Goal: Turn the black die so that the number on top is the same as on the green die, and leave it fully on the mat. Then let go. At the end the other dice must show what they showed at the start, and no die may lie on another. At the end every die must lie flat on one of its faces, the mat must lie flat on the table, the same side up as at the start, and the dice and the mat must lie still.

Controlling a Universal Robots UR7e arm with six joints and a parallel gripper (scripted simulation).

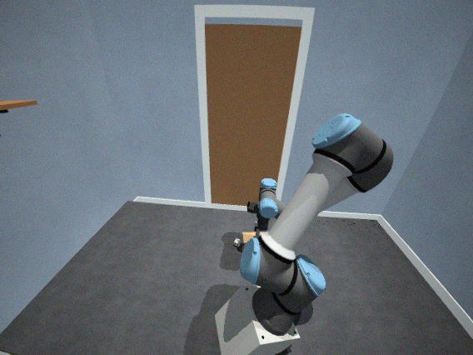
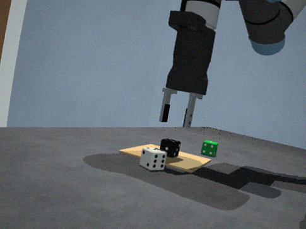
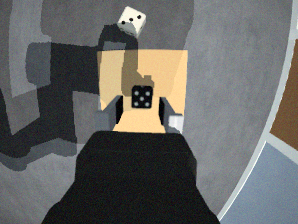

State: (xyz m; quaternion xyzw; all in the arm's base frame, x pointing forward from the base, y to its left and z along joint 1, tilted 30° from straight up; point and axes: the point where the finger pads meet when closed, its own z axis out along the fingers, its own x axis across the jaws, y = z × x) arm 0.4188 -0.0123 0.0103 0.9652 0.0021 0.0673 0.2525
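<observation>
My gripper is now 60 mm above the black die. The rest, counted from my hand: white die: 110 mm to the left, 70 mm below, 10 mm behind; tan mat: 80 mm below; green die: 140 mm to the right, 70 mm below, 40 mm behind.
</observation>
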